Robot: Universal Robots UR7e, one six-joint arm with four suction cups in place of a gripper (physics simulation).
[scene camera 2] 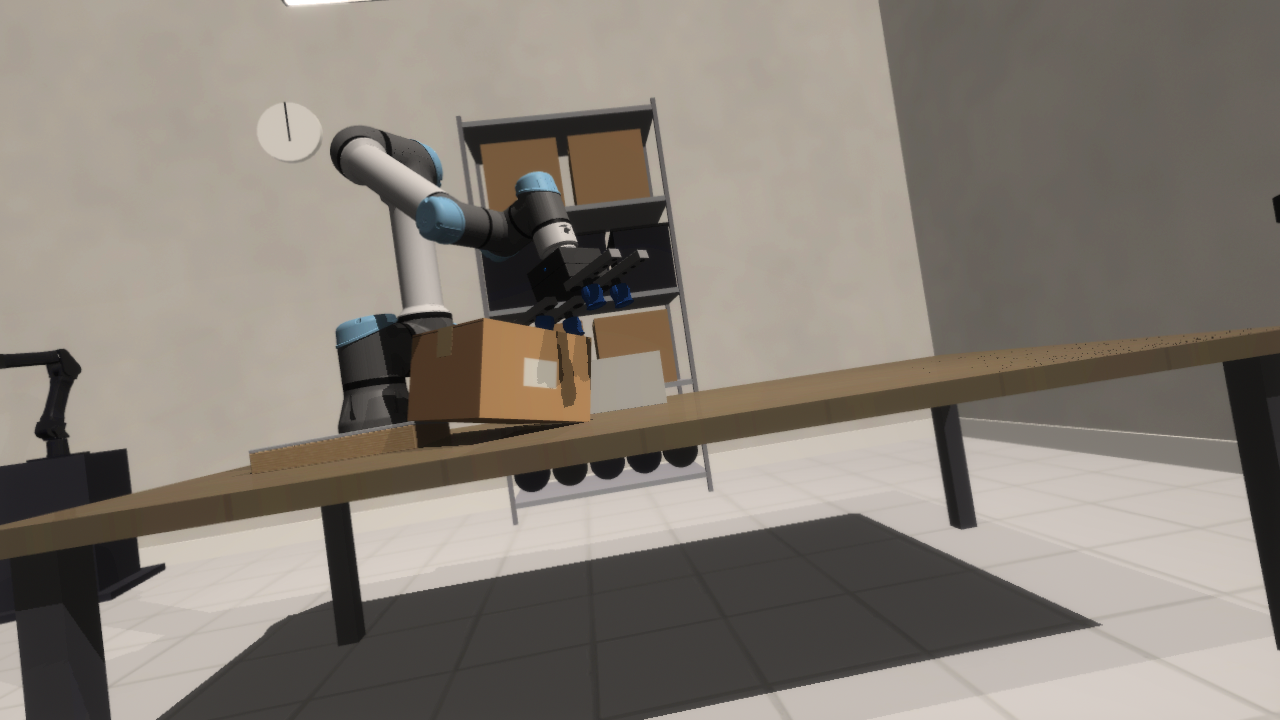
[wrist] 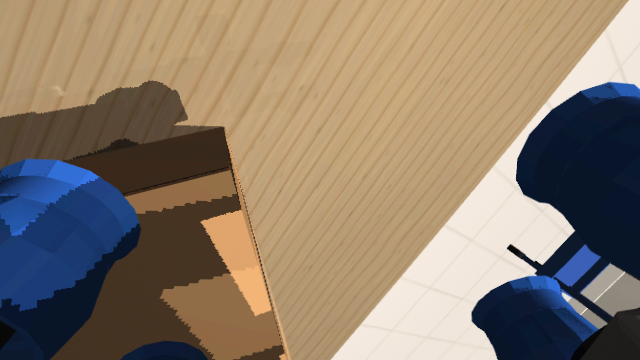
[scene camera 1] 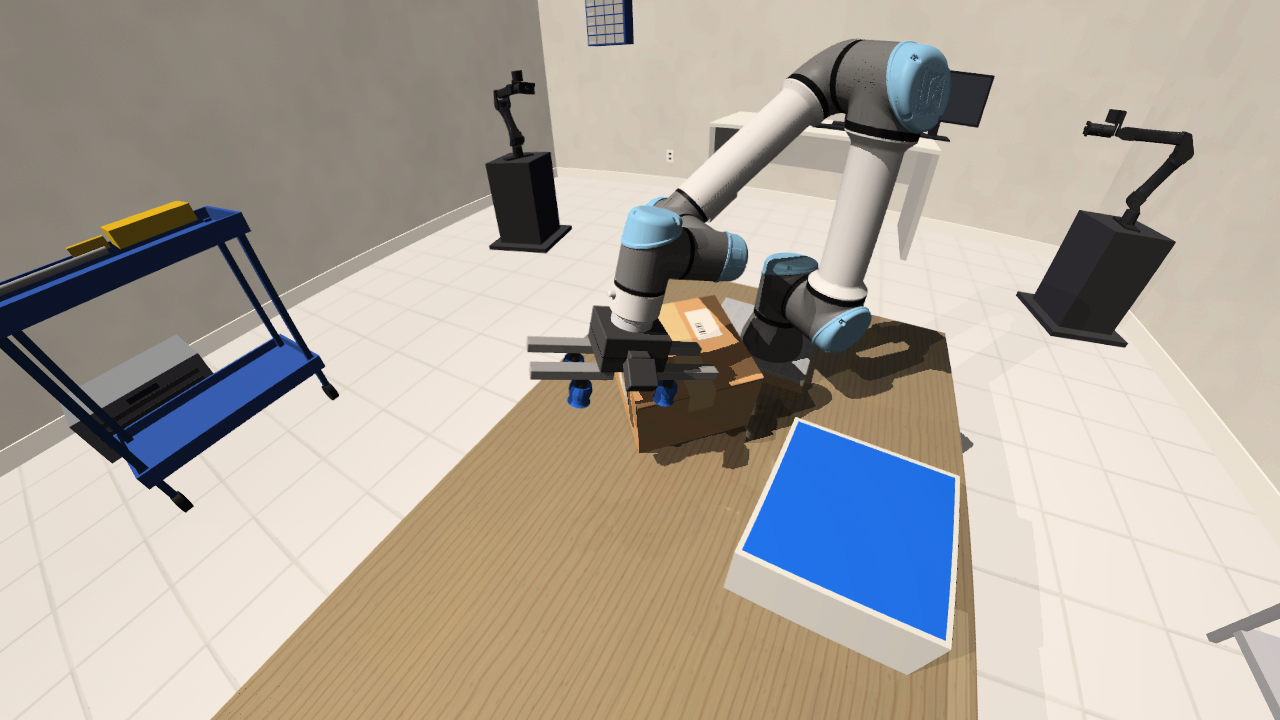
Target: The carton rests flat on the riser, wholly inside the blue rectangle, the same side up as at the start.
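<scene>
The brown carton (scene camera 1: 702, 422) (scene camera 2: 454, 380) (wrist: 257, 287) stands on the table beside the arm's base, label side up, and shows no clear lift. My gripper (scene camera 1: 622, 394) (scene camera 2: 581, 309) (wrist: 325, 250) is low over it. Two blue cups are at the carton's top near its front edge; the other two hang beyond its side, over table edge and floor in the wrist view. The cups' contact faces are hidden, but the gripper looks shut on the carton. The riser (scene camera 1: 827, 617) (scene camera 2: 631, 380) is a white block with the blue rectangle (scene camera 1: 859, 528) on top, apart from the carton.
The wooden table (scene camera 1: 501, 555) (scene camera 2: 895, 394) (wrist: 375, 100) carries the carton, riser and arm base. A blue cart (scene camera 1: 214, 411) stands on the floor at the left. A shelf rack (scene camera 2: 662, 152) stands behind the arm. Black pedestals (scene camera 1: 528, 201) (scene camera 1: 1105, 277) with small arms stand farther back.
</scene>
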